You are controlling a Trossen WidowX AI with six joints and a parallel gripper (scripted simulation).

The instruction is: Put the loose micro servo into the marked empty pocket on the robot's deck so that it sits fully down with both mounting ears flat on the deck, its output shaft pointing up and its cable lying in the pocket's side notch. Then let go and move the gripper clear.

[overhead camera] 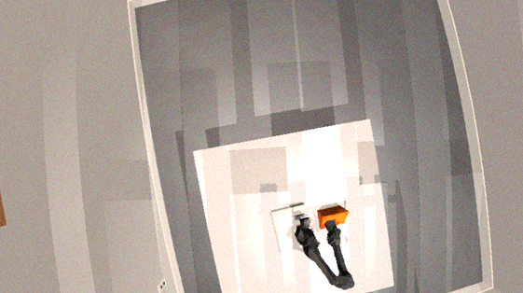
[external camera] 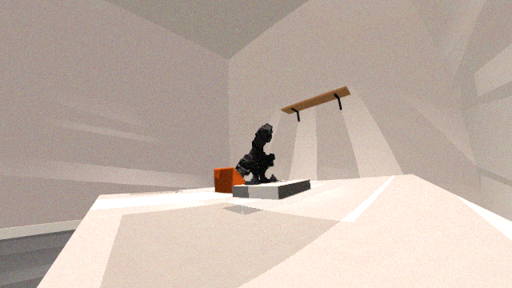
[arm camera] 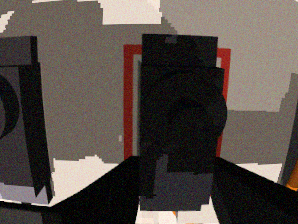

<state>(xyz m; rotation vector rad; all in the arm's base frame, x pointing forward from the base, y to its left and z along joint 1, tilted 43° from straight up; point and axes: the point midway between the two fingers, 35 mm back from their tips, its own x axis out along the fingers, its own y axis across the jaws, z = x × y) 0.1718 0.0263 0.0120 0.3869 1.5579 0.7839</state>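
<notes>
My gripper tip is 12 cm short of the pale deck, 3 cm above it and 2 cm to the right of it.
</notes>
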